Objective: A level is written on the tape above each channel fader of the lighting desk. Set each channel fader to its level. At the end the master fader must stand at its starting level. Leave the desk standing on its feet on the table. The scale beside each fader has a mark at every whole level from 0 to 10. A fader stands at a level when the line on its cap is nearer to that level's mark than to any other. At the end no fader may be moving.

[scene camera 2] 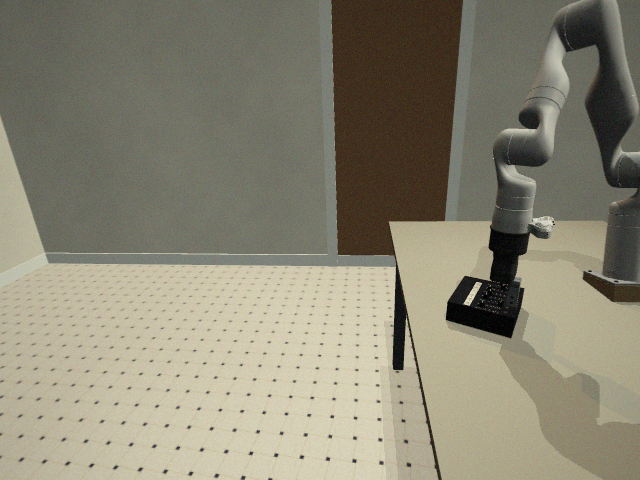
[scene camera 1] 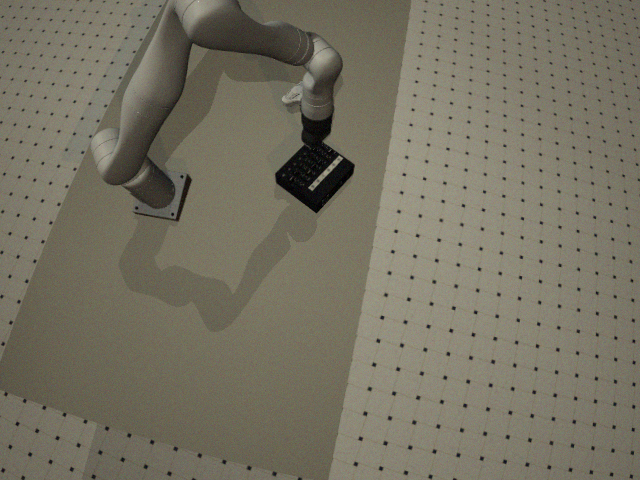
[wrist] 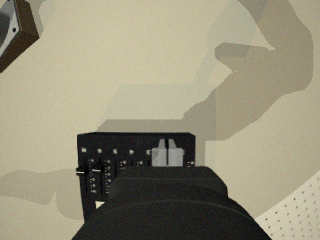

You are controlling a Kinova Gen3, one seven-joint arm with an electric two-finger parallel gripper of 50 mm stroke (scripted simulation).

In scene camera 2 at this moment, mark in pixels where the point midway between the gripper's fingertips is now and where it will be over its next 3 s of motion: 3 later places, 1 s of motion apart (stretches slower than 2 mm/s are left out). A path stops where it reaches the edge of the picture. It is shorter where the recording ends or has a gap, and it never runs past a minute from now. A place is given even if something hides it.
The gripper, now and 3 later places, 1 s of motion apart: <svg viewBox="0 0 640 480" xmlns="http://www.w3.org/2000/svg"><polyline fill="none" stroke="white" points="511,304 509,306 504,304 497,302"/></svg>
